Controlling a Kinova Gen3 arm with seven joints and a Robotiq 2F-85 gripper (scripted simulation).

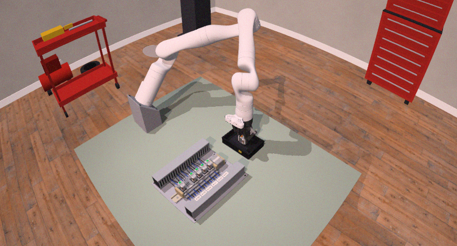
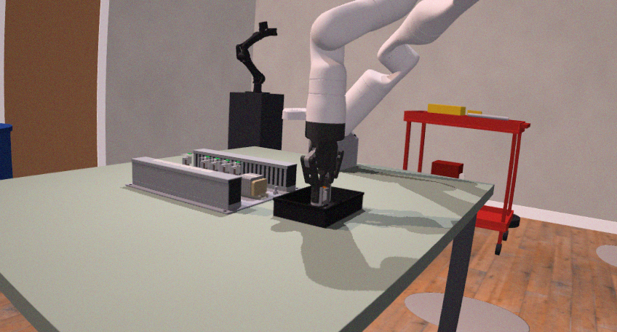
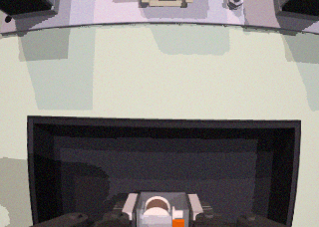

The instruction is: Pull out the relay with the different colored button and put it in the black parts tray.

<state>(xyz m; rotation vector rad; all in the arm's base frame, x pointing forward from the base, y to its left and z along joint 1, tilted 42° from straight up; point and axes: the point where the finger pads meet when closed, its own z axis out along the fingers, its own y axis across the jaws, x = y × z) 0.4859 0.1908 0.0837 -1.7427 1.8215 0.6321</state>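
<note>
Now: the black parts tray 20 mm below my hand.
</note>
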